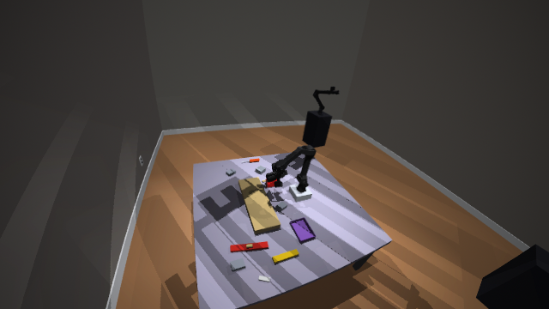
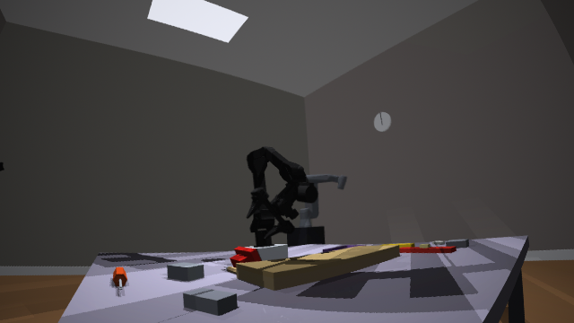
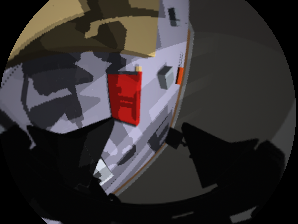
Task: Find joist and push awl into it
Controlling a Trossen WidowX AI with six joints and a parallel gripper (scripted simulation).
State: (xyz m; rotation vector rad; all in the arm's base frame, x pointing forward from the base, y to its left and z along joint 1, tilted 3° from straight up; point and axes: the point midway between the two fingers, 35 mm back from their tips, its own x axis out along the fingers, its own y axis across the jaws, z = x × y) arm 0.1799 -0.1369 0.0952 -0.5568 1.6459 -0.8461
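Right now the red stud finder is 110 mm below my gripper tip and 60 mm to the right of it. Round my gripper tip: orange-handled tool: 430 mm to the right, 120 mm below, 70 mm ahead; awl: 130 mm below, 90 mm to the right, 20 mm behind; purple tray: 470 mm to the left, 120 mm below, 20 mm ahead.
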